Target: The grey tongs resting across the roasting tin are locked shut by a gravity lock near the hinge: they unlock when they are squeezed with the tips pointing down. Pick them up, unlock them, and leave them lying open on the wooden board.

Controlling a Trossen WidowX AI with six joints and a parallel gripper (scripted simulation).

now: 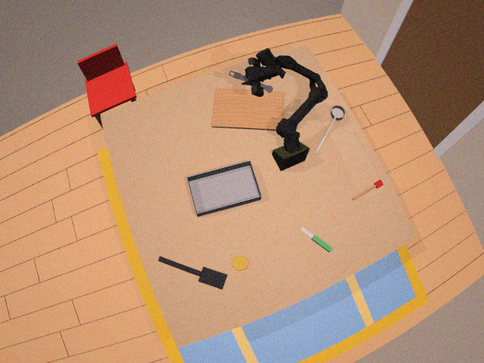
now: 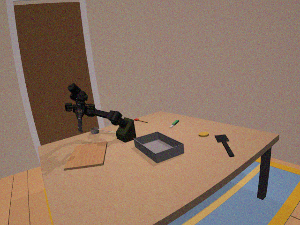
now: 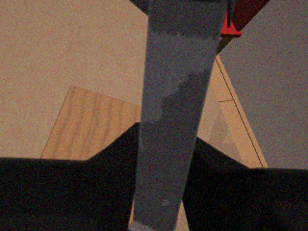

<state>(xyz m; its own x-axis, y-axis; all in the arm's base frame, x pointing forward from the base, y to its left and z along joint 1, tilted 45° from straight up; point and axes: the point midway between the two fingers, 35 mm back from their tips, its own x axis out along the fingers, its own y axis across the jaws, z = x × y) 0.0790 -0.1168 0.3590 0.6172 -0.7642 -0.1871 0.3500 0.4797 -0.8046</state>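
Right now the wooden board is 25 cm below my gripper tip, 4 cm behind it and 1 cm to the left of it. Also, from my gripper tip: dark roasting tin: 36 cm to the left, 26 cm ahead, 23 cm below; red-tipped stick: 67 cm to the left, 40 cm behind, 25 cm below; yellow disc: 70 cm to the left, 35 cm ahead, 25 cm below.
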